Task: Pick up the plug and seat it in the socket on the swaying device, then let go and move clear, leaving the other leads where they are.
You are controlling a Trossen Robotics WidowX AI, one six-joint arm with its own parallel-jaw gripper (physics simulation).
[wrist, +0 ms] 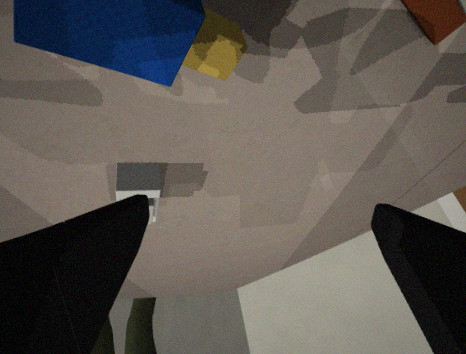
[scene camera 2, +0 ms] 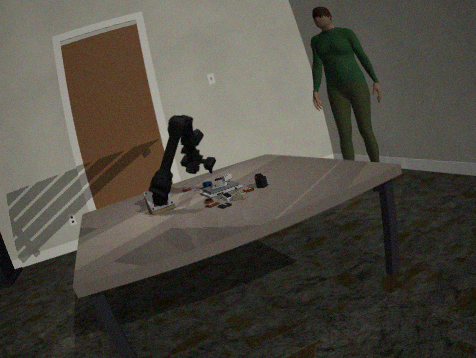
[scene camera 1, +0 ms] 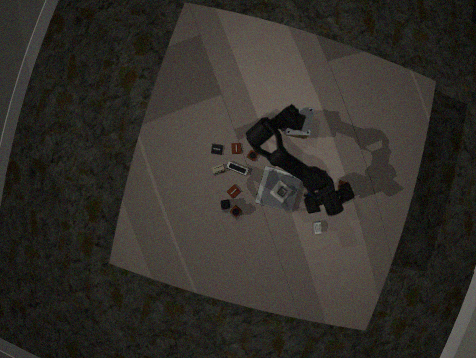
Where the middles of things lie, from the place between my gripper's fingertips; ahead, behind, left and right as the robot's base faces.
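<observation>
There's a blue plug (wrist: 153,47), and my gripper is 10 mm past it, 60 mm to the left of it and 60 mm above it. Going by their middles, that plug is the nearest to my gripper of the things named here. The grey device with socket (scene camera 1: 278,189) is 10 mm ahead of my hand, 220 mm to the right of it and 50 mm below it.
</observation>
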